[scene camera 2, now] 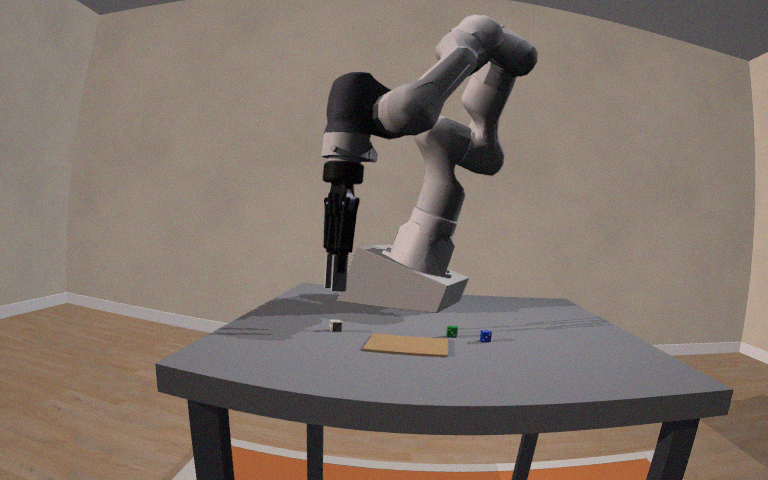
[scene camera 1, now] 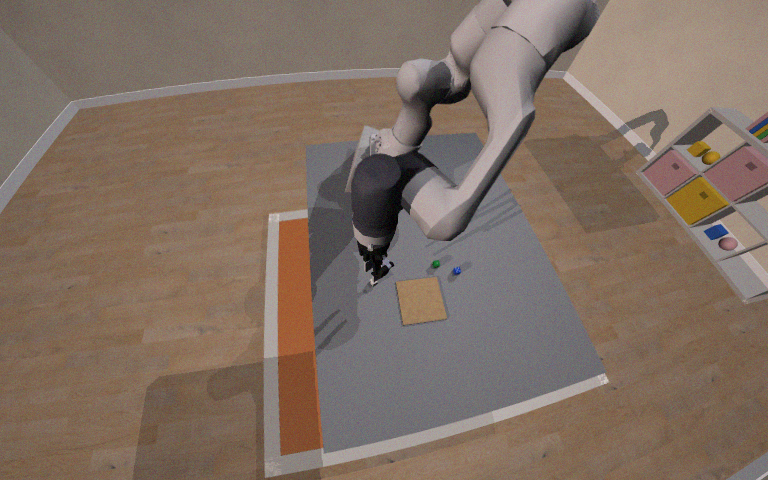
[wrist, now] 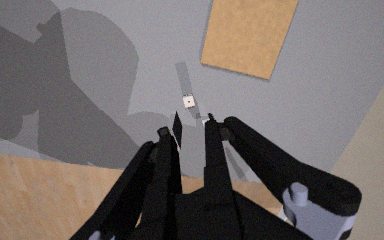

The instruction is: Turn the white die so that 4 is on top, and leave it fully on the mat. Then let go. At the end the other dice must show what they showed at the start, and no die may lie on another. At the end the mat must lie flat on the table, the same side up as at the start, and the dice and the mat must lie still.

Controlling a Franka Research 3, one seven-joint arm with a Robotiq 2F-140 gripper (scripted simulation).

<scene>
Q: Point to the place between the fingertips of the gripper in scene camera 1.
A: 372,274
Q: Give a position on a tan mat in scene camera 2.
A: At 421,346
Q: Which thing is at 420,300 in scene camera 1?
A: A tan mat.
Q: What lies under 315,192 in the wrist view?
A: The gripper.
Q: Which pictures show the gripper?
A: Scene camera 2, scene camera 1 and the wrist view: all of them.
</scene>
